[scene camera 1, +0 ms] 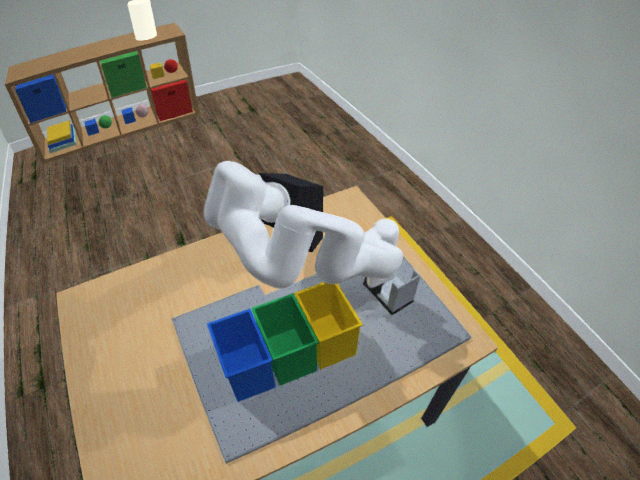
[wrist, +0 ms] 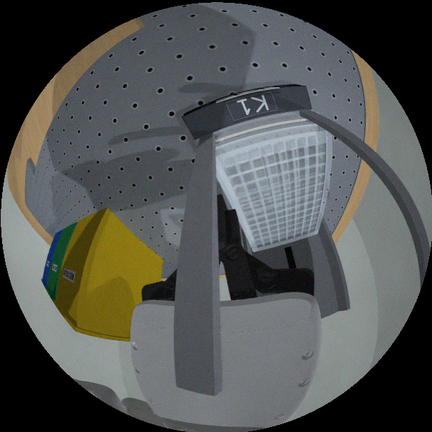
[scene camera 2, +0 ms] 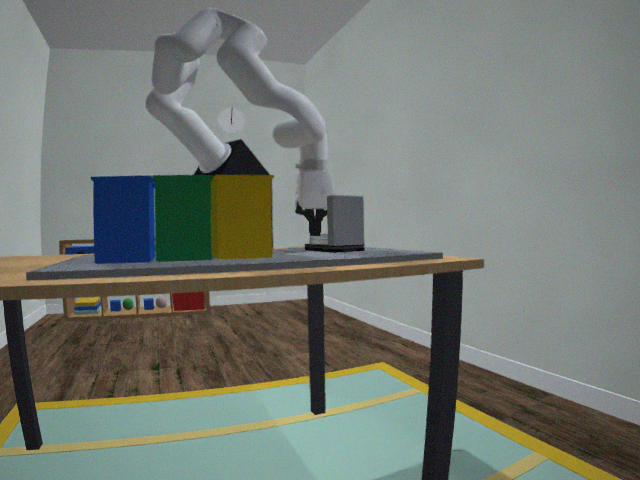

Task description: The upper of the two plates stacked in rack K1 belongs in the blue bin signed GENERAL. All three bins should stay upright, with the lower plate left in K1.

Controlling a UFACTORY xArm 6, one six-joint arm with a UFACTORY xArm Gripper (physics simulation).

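Seen in the pictures: gripper, fingertip midpoint: [scene camera 1: 376, 291] [scene camera 2: 315, 235]; arm's base, origin of the base link: [scene camera 1: 272, 202] [scene camera 2: 215, 158].
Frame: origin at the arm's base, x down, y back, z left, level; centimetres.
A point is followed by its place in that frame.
Observation:
My gripper [scene camera 2: 314, 232] @[y -32.6, x 25.5, z 17.5 cm] [wrist: 216, 208] is shut and empty. Its fingers are low at one side of the clear plate stack [wrist: 282, 185], partly behind an upright of rack K1 [scene camera 1: 404, 295] @[y -41.4, x 21.7, z 21.4 cm] [scene camera 2: 347, 221] @[y -41.4, x 21.9, z 21.8 cm] [wrist: 198, 250] in the wrist view. The upper plate's wells face up; the boundary between the two plates is hard to make out. The blue bin [scene camera 1: 253, 383] @[y -38.3, x 21.7, z -33.3 cm] [scene camera 2: 124, 222] @[y -38.4, x 21.3, z -32.6 cm] stands upright, farthest of the three from the rack; its sign is too small to read. The green bin [scene camera 1: 297, 364] @[y -41.1, x 20.5, z -20.3 cm] [scene camera 2: 183, 219] @[y -41.1, x 21.0, z -20.3 cm] and yellow bin [scene camera 1: 338, 347] @[y -43.9, x 20.2, z -7.7 cm] [scene camera 2: 241, 219] @[y -43.8, x 21.2, z -8.0 cm] [wrist: 125, 280] are upright beside it.
The bins and rack stand on a grey perforated board [scene camera 1: 310, 408] @[y -51.0, x 29.6, z -23.2 cm] [wrist: 150, 70] on the wooden table [scene camera 1: 118, 361] @[y -2.6, x 31.0, z -65.0 cm]. The rack's tall uprights rise close around the gripper. The yellow bin is nearest the rack. A shelf unit [scene camera 1: 98, 50] stands far behind on the floor.

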